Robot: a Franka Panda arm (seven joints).
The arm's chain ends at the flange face. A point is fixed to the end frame.
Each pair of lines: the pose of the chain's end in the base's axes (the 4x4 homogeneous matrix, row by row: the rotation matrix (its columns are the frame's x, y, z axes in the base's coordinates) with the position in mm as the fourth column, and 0 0 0 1 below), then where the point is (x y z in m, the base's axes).
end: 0.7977 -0.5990 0.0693 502.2; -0.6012 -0.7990 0.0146 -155.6; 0.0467 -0.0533 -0.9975 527.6; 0 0 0 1
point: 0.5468 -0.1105 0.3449
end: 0.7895 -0.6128 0.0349 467.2; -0.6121 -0.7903 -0.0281 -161.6; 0.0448 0.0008 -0.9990 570.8; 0 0 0 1
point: 0.5062 -0.1249 0.3849
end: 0.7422 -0.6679 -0.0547 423.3; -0.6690 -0.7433 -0.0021 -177.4; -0.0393 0.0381 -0.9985 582.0; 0 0 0 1
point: 0.4485 -0.1384 0.3943
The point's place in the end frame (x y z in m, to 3 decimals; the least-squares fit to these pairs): 0.000 -0.053 0.186
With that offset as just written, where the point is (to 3 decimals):
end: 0.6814 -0.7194 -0.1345 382.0; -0.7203 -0.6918 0.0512 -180.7; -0.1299 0.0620 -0.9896 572.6; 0 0 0 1
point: 0.395 -0.135 0.385
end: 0.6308 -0.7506 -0.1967 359.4; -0.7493 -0.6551 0.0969 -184.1; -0.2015 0.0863 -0.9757 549.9; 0 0 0 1
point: 0.363 -0.131 0.364
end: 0.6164 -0.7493 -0.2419 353.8; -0.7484 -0.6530 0.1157 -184.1; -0.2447 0.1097 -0.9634 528.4; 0 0 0 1
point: 0.349 -0.128 0.343
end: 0.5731 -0.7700 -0.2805 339.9; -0.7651 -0.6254 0.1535 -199.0; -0.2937 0.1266 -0.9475 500.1; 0 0 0 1
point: 0.329 -0.137 0.317
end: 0.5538 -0.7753 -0.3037 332.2; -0.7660 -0.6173 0.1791 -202.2; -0.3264 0.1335 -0.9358 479.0; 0 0 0 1
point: 0.317 -0.136 0.298
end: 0.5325 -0.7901 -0.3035 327.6; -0.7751 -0.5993 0.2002 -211.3; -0.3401 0.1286 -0.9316 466.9; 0 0 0 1
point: 0.313 -0.142 0.287
